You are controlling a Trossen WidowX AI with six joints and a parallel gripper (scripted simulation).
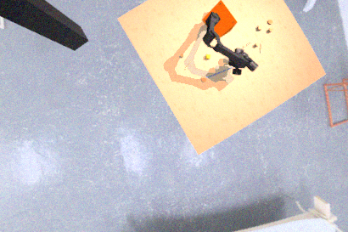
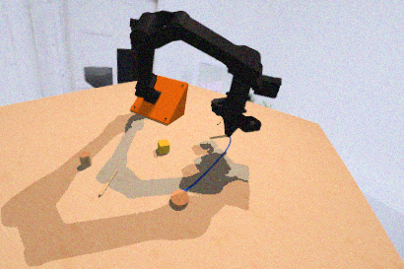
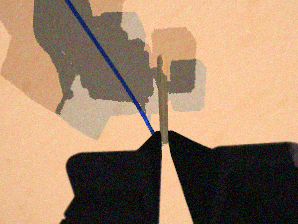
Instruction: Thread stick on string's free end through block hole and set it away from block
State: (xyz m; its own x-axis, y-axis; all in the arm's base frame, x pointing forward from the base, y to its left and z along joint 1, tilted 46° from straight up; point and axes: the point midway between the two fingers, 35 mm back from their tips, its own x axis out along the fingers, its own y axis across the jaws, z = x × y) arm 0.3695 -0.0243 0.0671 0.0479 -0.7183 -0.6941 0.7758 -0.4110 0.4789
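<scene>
Now: the yellow wooden block 16 cm behind my gripper tip, 13 cm to the right of it and 4 cm below it. Round my gripper tip: loose stick: 18 cm behind, 32 cm to the right, 5 cm below; round wooden button: 3 cm behind, 25 cm to the right, 5 cm below; short wooden cylinder: 27 cm behind, 30 cm to the right, 4 cm below.
</scene>
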